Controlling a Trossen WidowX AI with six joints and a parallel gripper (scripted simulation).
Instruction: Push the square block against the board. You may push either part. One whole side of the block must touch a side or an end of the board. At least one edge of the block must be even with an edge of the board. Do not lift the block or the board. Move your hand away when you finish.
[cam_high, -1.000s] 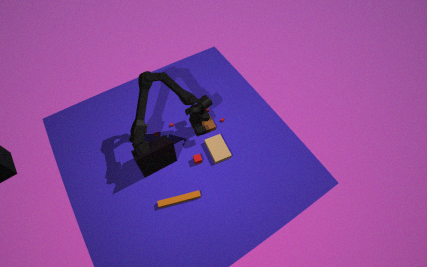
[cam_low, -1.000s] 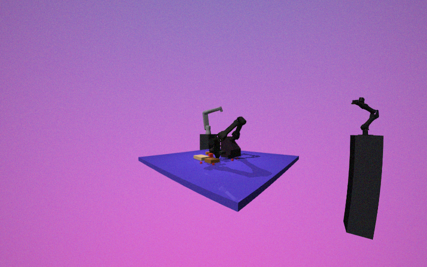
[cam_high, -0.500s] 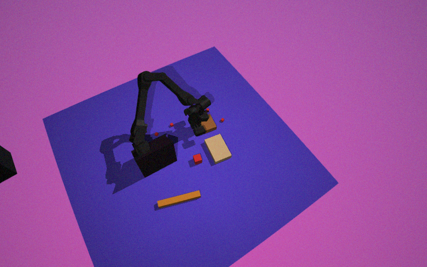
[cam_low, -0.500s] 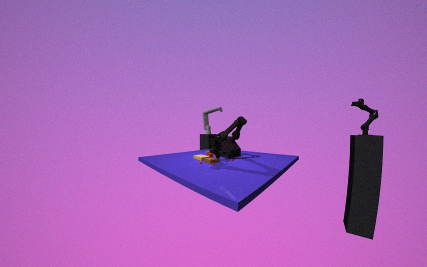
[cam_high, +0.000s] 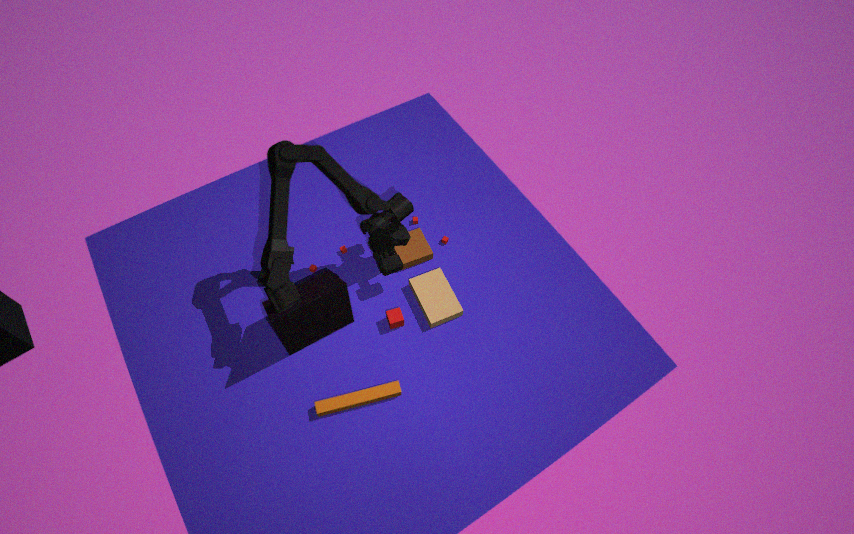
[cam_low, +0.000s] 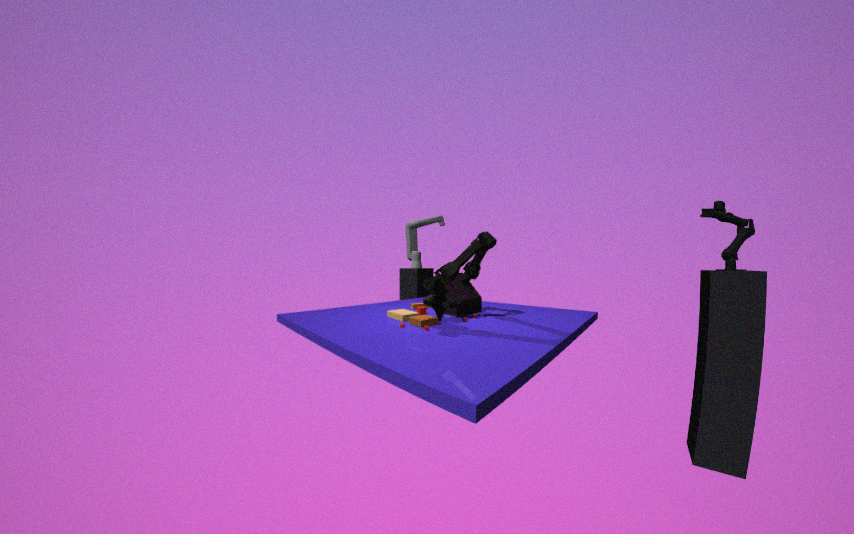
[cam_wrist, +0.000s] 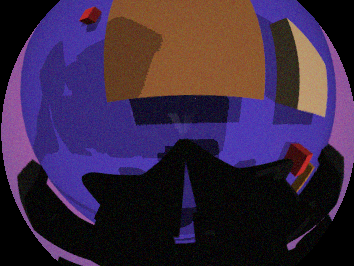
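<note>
The red cube lies 8 cm behind my gripper tip, 19 cm to the right of it and 2 cm above it. Round my gripper tip: long orange board (28 cm behind, 32 cm to the right, 1 cm above); then square block (9 cm ahead, 2 cm to the right, 1 cm above); then tan rectangular slab (5 cm ahead, 20 cm to the right, 1 cm above).
</note>
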